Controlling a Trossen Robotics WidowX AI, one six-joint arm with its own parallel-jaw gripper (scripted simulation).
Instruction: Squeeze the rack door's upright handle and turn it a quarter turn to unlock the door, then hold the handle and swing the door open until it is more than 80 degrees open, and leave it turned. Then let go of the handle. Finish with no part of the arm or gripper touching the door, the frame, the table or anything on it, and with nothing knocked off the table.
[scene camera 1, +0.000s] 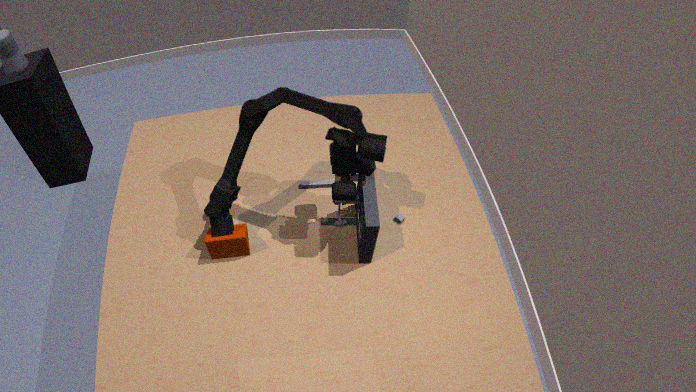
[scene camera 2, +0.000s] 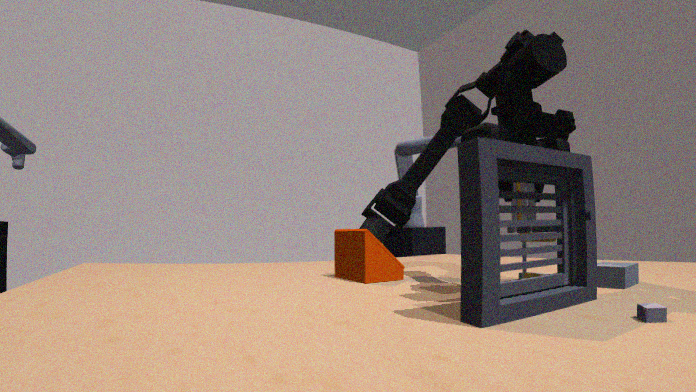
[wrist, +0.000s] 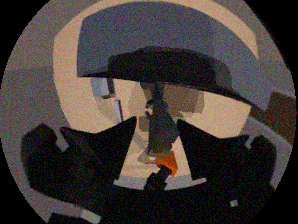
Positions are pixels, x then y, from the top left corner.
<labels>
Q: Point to the gripper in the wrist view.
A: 157, 120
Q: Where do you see the gripper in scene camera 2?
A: At 523, 202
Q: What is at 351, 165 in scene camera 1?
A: The gripper.
</labels>
